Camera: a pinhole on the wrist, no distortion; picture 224 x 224 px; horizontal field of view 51.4 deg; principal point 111.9 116.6 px. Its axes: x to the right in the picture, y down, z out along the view. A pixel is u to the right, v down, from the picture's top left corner.
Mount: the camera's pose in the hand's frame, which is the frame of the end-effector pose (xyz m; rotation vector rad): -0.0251 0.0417 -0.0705 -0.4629 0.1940 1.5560
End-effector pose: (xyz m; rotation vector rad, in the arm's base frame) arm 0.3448 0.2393 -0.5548 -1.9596 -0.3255 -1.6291
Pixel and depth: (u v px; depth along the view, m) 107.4 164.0 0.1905
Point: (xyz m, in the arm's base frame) 0.4608 0.2173 -0.6860
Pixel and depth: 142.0 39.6 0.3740
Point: 0.6983 0.1863 -0.6125
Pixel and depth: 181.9 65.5 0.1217
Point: 0.4294 0.1566 -0.6087
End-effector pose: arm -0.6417 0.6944 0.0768 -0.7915 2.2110 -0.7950
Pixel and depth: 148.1 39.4 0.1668
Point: -0.6280 0.7542 -0.0669
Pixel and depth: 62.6 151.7 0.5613
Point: -0.2224 0.7900 -0.2413
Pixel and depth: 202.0 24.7 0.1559
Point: -0.6584 0.7726 -0.0757
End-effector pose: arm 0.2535 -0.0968 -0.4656 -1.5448 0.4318 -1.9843
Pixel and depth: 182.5 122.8 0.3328
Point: 0.5115 -0.2328 -0.6360
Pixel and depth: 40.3 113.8 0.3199
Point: 0.5322 -0.0870 -0.5003
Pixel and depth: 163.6 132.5 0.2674
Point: 0.4539 -0.1871 -0.6099
